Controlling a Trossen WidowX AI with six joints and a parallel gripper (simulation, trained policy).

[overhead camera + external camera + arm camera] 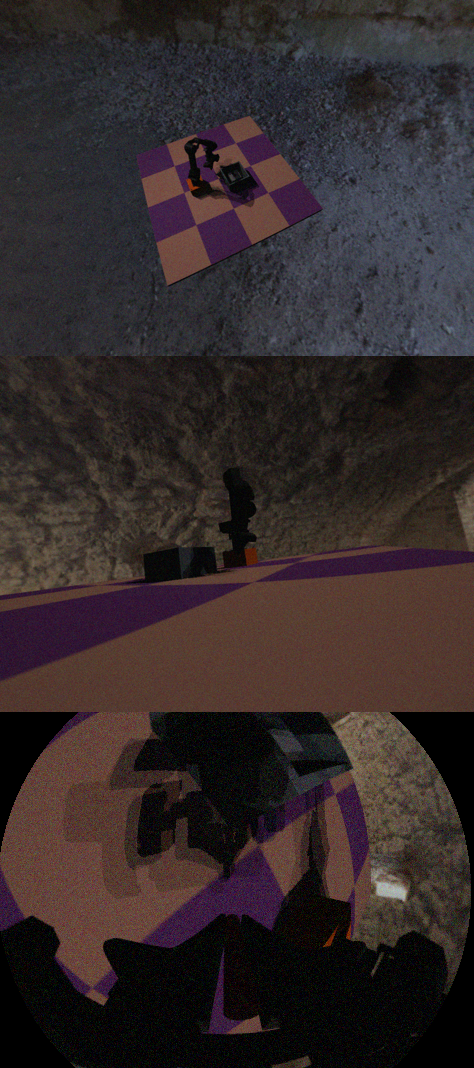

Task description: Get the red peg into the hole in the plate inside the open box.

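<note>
Right now the grey plate is 160 mm to the right of my gripper tip, 160 mm ahead of it and 10 mm below it. Also, from my gripper tip: dark box: 160 mm to the right, 160 mm ahead, 30 mm below; red peg: 30 mm above, 10 mm to the left.
</note>
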